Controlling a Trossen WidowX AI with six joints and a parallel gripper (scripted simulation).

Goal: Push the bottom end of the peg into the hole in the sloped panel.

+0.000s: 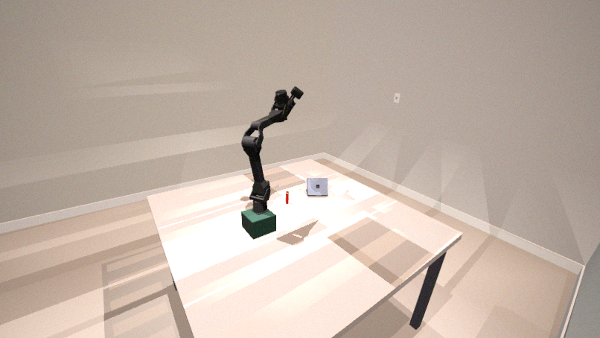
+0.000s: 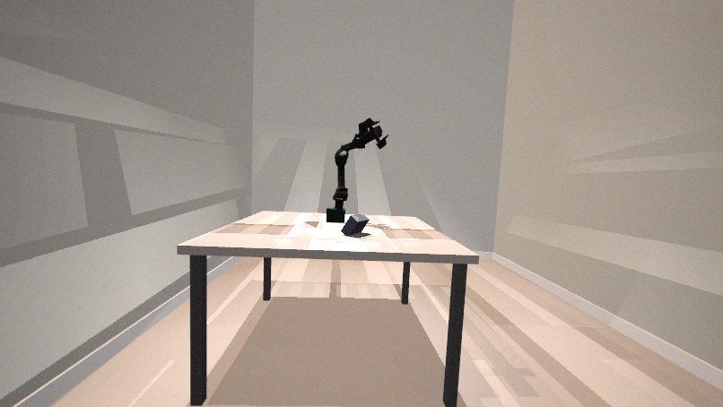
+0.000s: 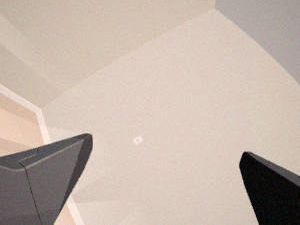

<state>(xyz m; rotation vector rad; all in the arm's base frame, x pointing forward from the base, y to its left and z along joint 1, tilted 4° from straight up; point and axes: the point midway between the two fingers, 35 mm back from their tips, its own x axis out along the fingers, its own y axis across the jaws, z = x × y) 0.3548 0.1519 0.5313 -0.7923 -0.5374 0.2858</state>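
My gripper tip is 150 mm past the red square peg, 120 mm to the left of it and 550 mm above it. From my gripper tip the other things lie so: panel: 70 mm ahead, 150 mm to the right, 550 mm below.
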